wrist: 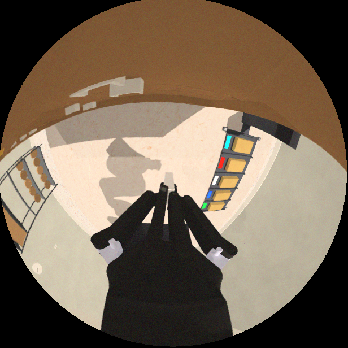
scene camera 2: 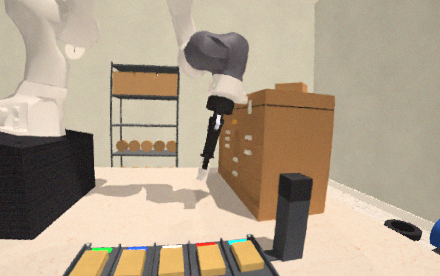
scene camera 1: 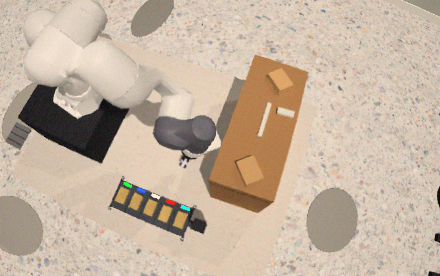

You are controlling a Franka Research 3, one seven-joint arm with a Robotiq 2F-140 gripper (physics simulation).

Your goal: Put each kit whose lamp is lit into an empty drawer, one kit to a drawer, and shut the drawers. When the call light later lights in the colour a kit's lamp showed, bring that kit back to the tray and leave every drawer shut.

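Five tan kits, such as the white one (scene camera 1: 151,207) (scene camera 2: 171,262) (wrist: 229,181), lie in the dark tray (scene camera 1: 145,218) (wrist: 232,153), beside green, blue, white, red and cyan strips. Whether these are lit lamps I cannot tell. The post (scene camera 1: 198,225) (scene camera 2: 292,225) (wrist: 272,131) beside the tray's cyan end has a dark top. The brown cabinet (scene camera 1: 285,165) (scene camera 2: 295,150) (wrist: 200,50) has pale handles; no drawer visibly stands out. Drawer contents are hidden. My gripper (scene camera 1: 184,162) (scene camera 2: 202,175) (wrist: 167,177) is shut and empty, pointing down beside the cabinet's drawer side, above the floor.
Two tan blocks (scene camera 1: 280,80) (scene camera 1: 249,170), a long pale bar (scene camera 1: 264,119) and a short pale block (scene camera 1: 285,112) lie on the cabinet. A rack (scene camera 2: 178,110) stands at the back. The arm's black base (scene camera 1: 75,125) (scene camera 2: 45,185) stands opposite the cabinet.
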